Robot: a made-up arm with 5 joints.
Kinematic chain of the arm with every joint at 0, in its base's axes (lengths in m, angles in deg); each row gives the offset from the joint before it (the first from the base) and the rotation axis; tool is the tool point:
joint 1: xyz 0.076 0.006 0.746 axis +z
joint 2: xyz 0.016 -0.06 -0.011 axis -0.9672 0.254 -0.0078
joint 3: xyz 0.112 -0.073 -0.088 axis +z
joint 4: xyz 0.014 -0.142 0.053 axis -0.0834 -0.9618 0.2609
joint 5: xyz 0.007 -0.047 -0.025 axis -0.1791 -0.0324 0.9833
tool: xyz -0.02 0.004 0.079
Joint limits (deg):
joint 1: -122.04..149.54
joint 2: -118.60..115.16
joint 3: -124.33..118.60
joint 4: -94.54..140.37
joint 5: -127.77..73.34
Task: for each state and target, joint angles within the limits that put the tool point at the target. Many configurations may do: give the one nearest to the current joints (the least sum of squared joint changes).
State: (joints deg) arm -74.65 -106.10 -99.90 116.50 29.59
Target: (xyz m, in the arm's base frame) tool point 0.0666 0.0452 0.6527
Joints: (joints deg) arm -65.83 -97.53 -84.40 106.29 23.60
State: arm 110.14 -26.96 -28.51 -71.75 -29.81
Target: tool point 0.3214 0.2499 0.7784
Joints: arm 115.66 10.82 -18.04 -68.88 -29.13
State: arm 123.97 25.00 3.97 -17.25 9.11
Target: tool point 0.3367 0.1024 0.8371
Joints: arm 100.98 22.00 -30.29 -9.13 9.53
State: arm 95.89 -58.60 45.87 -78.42 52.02
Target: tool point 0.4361 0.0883 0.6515
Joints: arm 47.28 -52.87 44.03 -65.72 46.49
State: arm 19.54 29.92 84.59 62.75 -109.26
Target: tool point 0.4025 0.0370 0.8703
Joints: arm 32.36 79.33 51.47 44.72 -97.21
